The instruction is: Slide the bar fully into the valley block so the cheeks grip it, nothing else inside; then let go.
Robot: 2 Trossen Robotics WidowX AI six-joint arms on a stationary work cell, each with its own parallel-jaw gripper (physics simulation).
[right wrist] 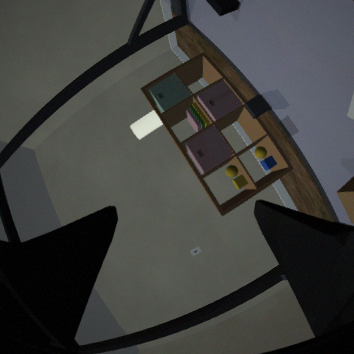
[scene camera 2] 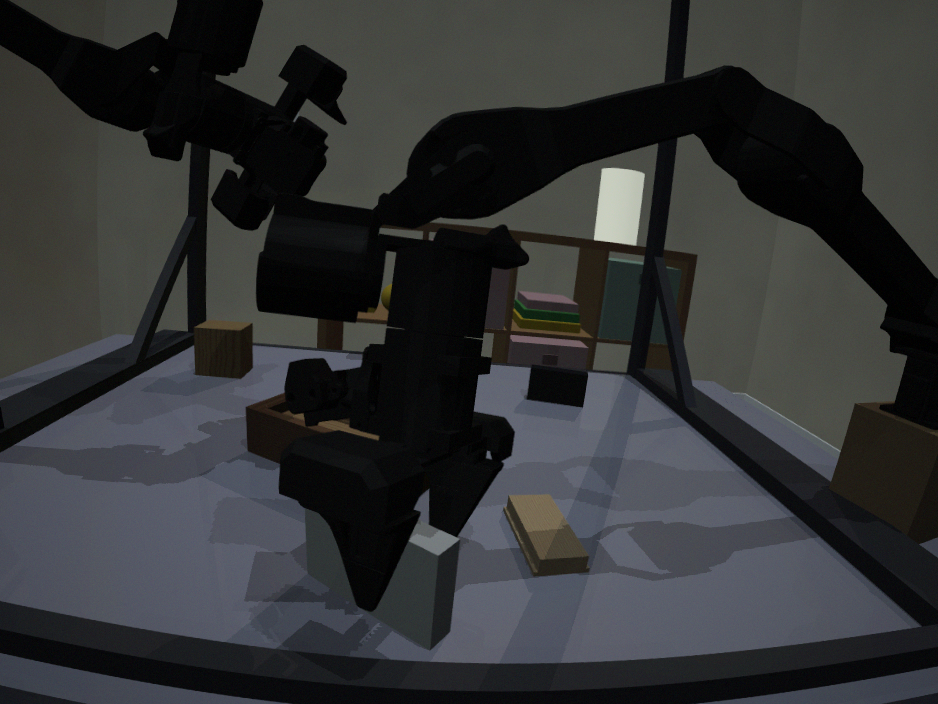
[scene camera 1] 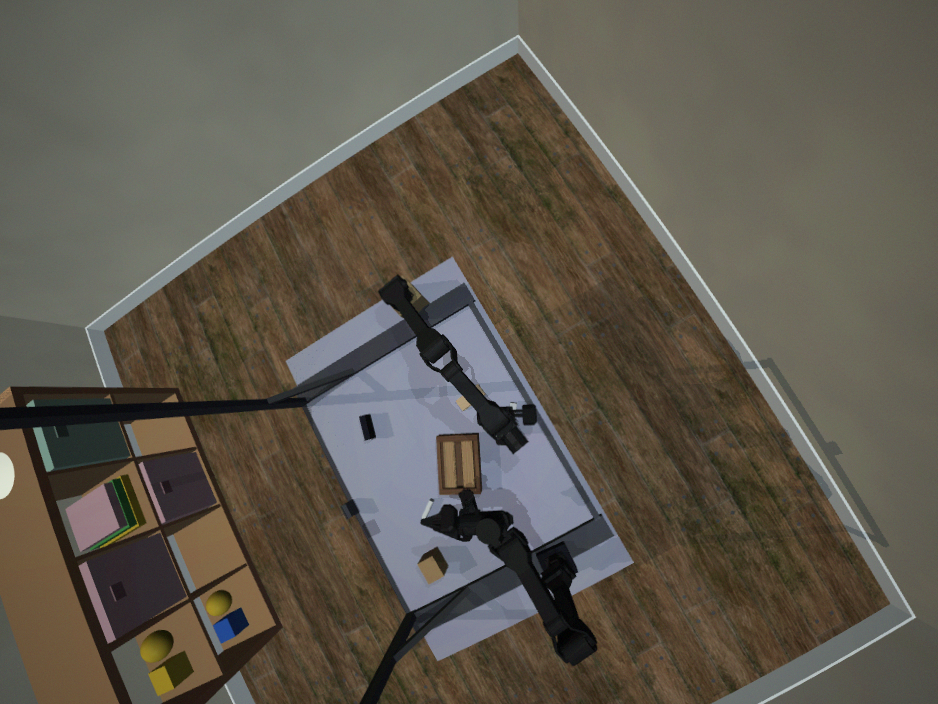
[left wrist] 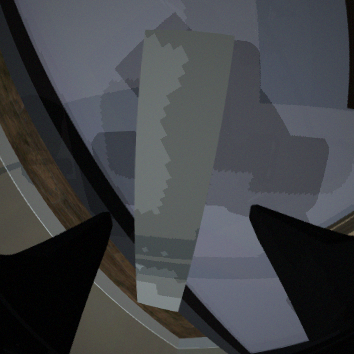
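Seen in the pictures: left gripper, between the fingertips: point(scene camera 2: 406, 579) point(scene camera 1: 511, 411) point(left wrist: 181, 215); right gripper, between the fingertips: point(right wrist: 185, 210) point(scene camera 1: 427, 525); left arm's base, origin of its link: point(scene camera 2: 919, 417) point(scene camera 1: 401, 295); right arm's base, origin of its link: point(scene camera 1: 557, 564).
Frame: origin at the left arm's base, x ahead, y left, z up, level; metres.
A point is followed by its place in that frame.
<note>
A pale grey slab point(scene camera 2: 435, 594) @[x 0.522, y 0.033, z -0.076 m] point(left wrist: 175, 150) @[x 0.567, y -0.036, z -0.048 m], seemingly the bar, stands on edge on the table. My left gripper point(scene camera 2: 409, 564) @[x 0.532, y 0.001, z -0.090 m] point(left wrist: 181, 215) @[x 0.532, y 0.001, z -0.090 m] is open, pointing down, its fingers apart on either side of the slab. A brown box point(scene camera 1: 440, 466) @[x 0.503, y -0.300, z -0.072 m] point(scene camera 2: 261, 431) @[x 0.642, y -0.245, z -0.093 m] with two tan wooden strips along a central channel, possibly the valley block, stands mid-table; the left arm partly hides it in scene camera 2. The channel's inside is hard to make out. My right gripper point(scene camera 1: 429, 520) @[x 0.591, y -0.350, z 0.194 m] point(scene camera 2: 299, 170) point(right wrist: 185, 210) @[x 0.591, y -0.350, z 0.194 m] is open and empty, raised above the table.
A stepped tan block point(scene camera 1: 463, 403) @[x 0.399, y -0.103, z -0.107 m] point(scene camera 2: 545, 534) @[x 0.407, y -0.057, z -0.106 m] lies near the left gripper. A thin white piece point(scene camera 1: 428, 507) @[x 0.579, y -0.434, z -0.097 m] is beside the right gripper. A wooden cube point(scene camera 1: 432, 566) @[x 0.726, y -0.535, z -0.047 m] point(scene camera 2: 222, 349) @[x 0.728, y -0.517, z -0.078 m] and a black block point(scene camera 1: 367, 426) @[x 0.230, y -0.405, z -0.073 m] point(scene camera 2: 557, 384) @[x 0.232, y -0.406, z -0.092 m] stand farther off. Dark frame rails border the table.
</note>
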